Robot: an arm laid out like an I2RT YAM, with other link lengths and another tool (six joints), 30 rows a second.
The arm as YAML. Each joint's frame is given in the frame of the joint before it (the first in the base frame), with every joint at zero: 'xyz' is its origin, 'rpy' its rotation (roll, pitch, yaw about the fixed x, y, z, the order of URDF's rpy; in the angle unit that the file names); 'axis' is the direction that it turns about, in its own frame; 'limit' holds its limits. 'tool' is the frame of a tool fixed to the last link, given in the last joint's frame.
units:
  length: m
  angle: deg
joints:
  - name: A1
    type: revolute
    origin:
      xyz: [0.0, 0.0, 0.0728]
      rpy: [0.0, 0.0, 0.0]
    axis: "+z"
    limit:
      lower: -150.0
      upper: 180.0
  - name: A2
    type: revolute
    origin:
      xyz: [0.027, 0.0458, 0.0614]
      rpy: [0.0, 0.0, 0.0]
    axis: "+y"
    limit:
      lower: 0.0
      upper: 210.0
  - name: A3
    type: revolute
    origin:
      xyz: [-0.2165, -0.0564, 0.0]
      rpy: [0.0, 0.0, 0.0]
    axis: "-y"
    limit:
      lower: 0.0
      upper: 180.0
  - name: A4
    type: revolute
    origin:
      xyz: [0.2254, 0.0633, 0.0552]
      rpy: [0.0, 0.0, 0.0]
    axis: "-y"
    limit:
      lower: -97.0
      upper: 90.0
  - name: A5
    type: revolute
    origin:
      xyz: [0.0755, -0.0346, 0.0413]
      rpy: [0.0, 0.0, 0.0]
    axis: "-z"
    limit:
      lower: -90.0
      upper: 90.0
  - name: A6
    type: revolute
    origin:
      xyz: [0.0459, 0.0, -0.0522]
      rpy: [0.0, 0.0, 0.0]
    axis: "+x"
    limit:
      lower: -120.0
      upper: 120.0
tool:
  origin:
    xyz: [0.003, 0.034, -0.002]
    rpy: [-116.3, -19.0, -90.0]
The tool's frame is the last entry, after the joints.
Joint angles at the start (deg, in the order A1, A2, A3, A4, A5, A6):
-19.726 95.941 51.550 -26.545 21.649 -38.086
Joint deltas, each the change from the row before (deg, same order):
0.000 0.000 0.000 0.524 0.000 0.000
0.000 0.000 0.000 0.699 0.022 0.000
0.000 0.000 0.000 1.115 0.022 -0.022
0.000 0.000 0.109 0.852 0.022 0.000
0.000 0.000 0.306 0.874 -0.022 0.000
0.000 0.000 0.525 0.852 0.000 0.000
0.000 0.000 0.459 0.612 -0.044 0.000
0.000 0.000 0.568 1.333 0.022 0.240
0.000 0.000 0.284 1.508 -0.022 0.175
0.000 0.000 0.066 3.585 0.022 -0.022
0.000 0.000 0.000 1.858 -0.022 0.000
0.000 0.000 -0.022 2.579 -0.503 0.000
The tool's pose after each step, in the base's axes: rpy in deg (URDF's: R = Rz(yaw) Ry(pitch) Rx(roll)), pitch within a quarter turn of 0, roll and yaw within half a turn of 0; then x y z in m. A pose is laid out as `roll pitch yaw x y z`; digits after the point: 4 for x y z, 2 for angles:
146.57 -28.05 -54.64 0.2540 -0.0658 0.0973
147.00 -28.64 -54.85 0.2555 -0.0664 0.0974
147.71 -29.56 -55.18 0.2579 -0.0673 0.0977
148.33 -30.35 -55.50 0.2603 -0.0681 0.0984
149.16 -31.29 -55.92 0.2634 -0.0692 0.0999
150.12 -32.40 -56.43 0.2674 -0.0707 0.1023
150.93 -33.23 -56.84 0.2706 -0.0718 0.1044
152.47 -34.76 -57.92 0.2759 -0.0736 0.1074
153.99 -36.15 -58.93 0.2804 -0.0751 0.1095
156.92 -38.95 -60.71 0.2882 -0.0779 0.1122
158.54 -40.33 -61.73 0.2920 -0.0793 0.1137
161.23 -41.94 -63.21 0.2974 -0.0807 0.1159

